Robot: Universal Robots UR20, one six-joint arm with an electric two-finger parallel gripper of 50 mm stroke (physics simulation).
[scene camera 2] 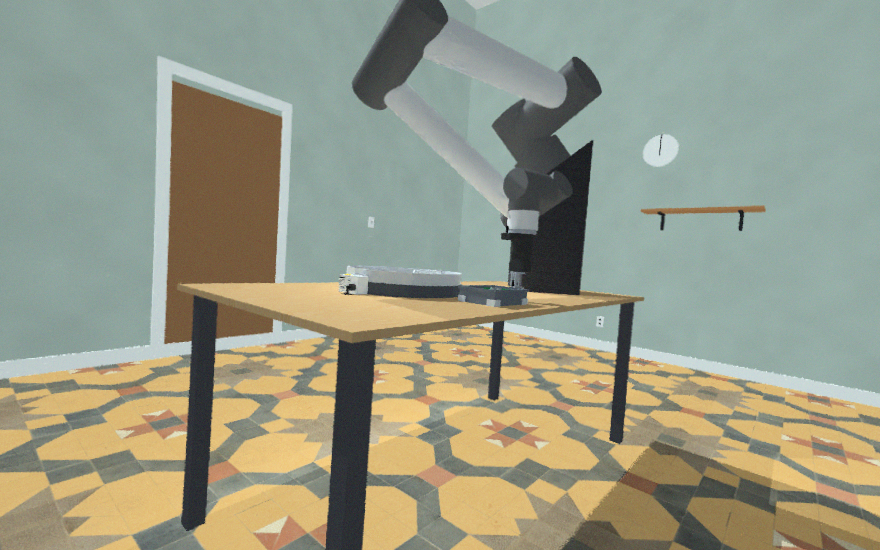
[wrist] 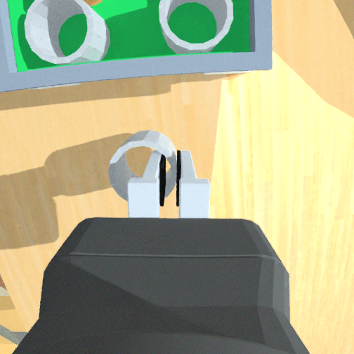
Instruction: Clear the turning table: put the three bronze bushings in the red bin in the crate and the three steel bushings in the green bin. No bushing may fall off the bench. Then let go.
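Where they show: arm's base, link origin: [scene camera 2: 549, 171].
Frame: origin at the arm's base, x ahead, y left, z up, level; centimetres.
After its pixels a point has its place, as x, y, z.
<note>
My gripper [scene camera 2: 517, 280] @(67.9, 8.8, -56.3) [wrist: 170, 167] is shut on the wall of a steel bushing [wrist: 149, 138], one finger inside its ring and one outside. It is low over the bench, outside the crate [scene camera 2: 476, 296] @(91.3, 4.4, -57.7) [wrist: 215, 62]; whether the bushing touches the bench cannot be told. In the wrist view the green bin [wrist: 130, 40] holds two upright steel bushings, one at left [wrist: 97, 40] and one at right [wrist: 222, 22]. A sliver of a bronze bushing [wrist: 92, 1] shows in that bin at the top edge. The red bin does not show in the wrist view. The turning table [scene camera 2: 415, 289] @(96.4, -14.8, -57.3) stands beside the crate; its top cannot be made out.
The wooden bench [scene camera 2: 292, 304] @(138.3, -23.3, -60.0) [wrist: 265, 200] carries the crate and turning table. A tall black panel [scene camera 2: 564, 239] @(13.4, 13.1, -34.5) stands behind the gripper. The bench's edge and some floor tiles show at the lower left of the wrist view.
</note>
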